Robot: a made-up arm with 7 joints. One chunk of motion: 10 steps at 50 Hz.
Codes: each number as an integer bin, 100 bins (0 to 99) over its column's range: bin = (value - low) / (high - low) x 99, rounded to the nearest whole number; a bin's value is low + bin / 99 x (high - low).
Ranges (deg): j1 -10..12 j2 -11..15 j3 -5..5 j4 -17..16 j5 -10..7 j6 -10..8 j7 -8..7
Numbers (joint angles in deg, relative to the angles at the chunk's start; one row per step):
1: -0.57 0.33 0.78 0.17 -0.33 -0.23 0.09
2: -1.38 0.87 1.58 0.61 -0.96 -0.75 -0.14
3: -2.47 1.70 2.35 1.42 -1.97 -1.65 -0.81
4: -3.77 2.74 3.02 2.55 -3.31 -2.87 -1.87
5: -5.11 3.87 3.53 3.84 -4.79 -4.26 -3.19
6: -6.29 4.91 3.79 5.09 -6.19 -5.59 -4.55
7: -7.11 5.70 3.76 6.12 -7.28 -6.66 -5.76
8: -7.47 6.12 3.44 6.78 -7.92 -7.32 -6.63
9: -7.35 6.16 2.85 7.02 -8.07 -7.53 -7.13
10: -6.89 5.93 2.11 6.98 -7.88 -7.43 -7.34
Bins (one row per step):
1: 42 43 57 52 56 54 53
2: 39 45 65 53 53 51 52
3: 34 48 73 55 47 46 47
4: 28 52 79 59 39 39 40
5: 22 57 84 63 30 32 32
6: 17 61 87 66 22 24 23
7: 13 64 87 69 16 18 15
8: 11 65 84 71 12 15 9
9: 12 65 78 72 11 14 6
10: 14 64 70 72 12 14 4

